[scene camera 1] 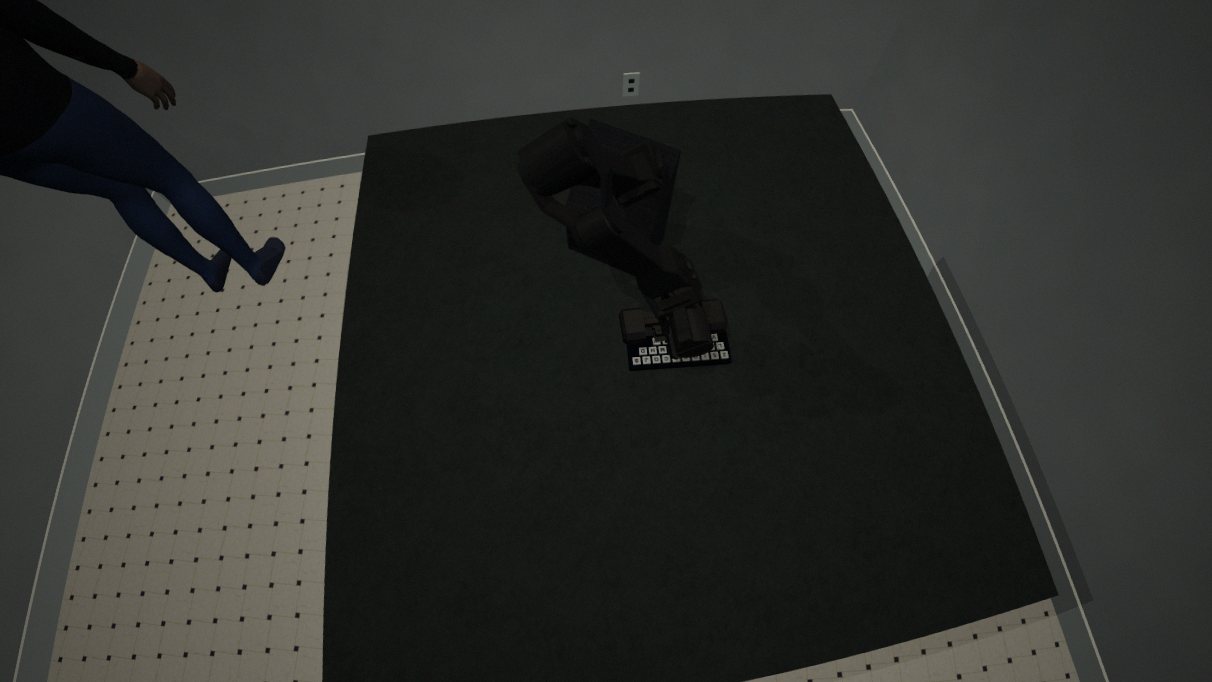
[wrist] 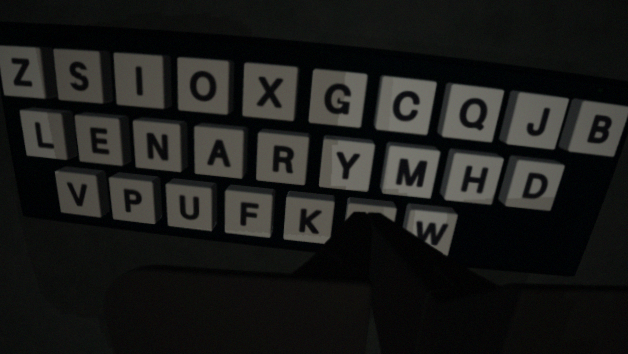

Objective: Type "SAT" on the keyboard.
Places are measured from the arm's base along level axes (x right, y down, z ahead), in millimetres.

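Pixels of known places: gripper, fingertip midpoint: (scene camera 1: 667,340) (wrist: 365,226); arm's base, origin of the base link: (scene camera 1: 646,167).
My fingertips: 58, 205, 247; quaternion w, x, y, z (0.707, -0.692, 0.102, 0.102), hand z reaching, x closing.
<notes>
For each thing: its top centre in the pictures, then the offset to it from my fingertips, as dx, dy, dz. "*": a spot on its surface instead. Level surfaces: height alone.
- keyboard, surface spot: (wrist: 525,240) * +51, +6, -21
- S key, middle of its top: (wrist: 78,76) -71, +1, +66
- T key, middle of its top: (wrist: 369,227) +1, +1, -1
- large dark table, its level: dy +18
The keyboard (scene camera 1: 646,360) (wrist: 525,240) is a black board with white letter keys in three rows. In the wrist view, the S key (wrist: 79,76) is in the top row at left, and the A key (wrist: 218,152) is in the middle row between N and R. The T key (wrist: 371,205) is in the bottom row between K and W, its letter covered by the fingertips. My gripper (scene camera 1: 669,333) (wrist: 365,226) is shut and empty, its tips at the T key. Whether they touch or press the key cannot be told. In the scene view the gripper and arm hide part of the keyboard.
The keyboard lies on a large dark table (scene camera 1: 593,508). The arm (scene camera 1: 610,229) reaches over from the table's back part. A person (scene camera 1: 110,169) in blue trousers stands beyond the table's left edge, on the tiled floor (scene camera 1: 211,475). A wall outlet (scene camera 1: 630,83) is behind the table.
</notes>
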